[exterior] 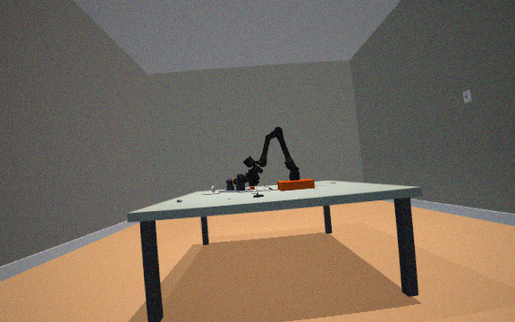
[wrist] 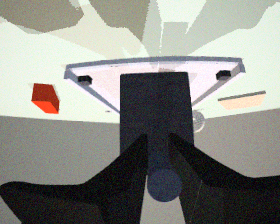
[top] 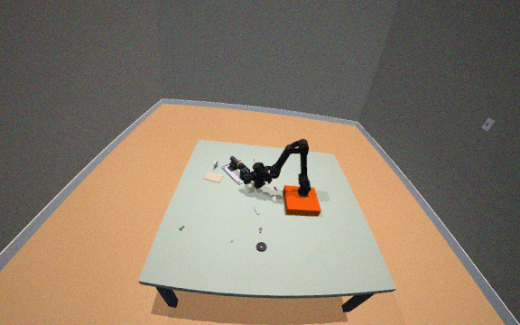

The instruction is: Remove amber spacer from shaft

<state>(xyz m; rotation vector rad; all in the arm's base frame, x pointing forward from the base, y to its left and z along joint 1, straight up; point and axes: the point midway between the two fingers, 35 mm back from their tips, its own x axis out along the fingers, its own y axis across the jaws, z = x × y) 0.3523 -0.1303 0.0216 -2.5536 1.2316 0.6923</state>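
Now: gripper tip 30 mm short of the dark round shaft, 40 mm to the left of it and 20 mm below it. Round my gripper tip: amber spacer: 60 mm ahead, 70 mm to the right, 20 mm above; then tan pad: 240 mm ahead, 10 mm to the right, 60 mm below; then pale ring: 240 mm ahead, 130 mm to the right, 30 mm below.
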